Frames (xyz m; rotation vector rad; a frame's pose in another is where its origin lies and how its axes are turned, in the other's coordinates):
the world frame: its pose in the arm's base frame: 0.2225 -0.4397 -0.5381 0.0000 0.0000 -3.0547
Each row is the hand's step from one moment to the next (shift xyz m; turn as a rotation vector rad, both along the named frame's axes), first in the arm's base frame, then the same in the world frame.
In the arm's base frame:
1: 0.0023 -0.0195 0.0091 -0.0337 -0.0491 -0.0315
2: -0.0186 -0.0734 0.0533 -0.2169 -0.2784 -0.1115
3: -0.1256 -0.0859 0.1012 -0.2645 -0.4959 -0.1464
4: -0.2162 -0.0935 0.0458 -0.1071 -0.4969 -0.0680
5: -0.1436 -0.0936 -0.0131 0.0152 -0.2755 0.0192
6: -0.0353 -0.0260 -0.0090 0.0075 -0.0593 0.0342
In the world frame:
1: -0.0006 0.0196 0.0091 0.0378 0.0460 -0.0315
2: 0.0249 0.0715 0.0533 0.2402 0.2585 -0.1115
3: 0.1326 0.0747 0.1012 0.3065 0.4711 -0.1464
4: 0.2235 0.0744 0.0458 0.1498 0.4857 -0.0680
5: 0.1512 0.0808 -0.0131 0.0088 0.2758 0.0192
6: 0.0374 0.0228 -0.0090 -0.0023 0.0597 0.0342

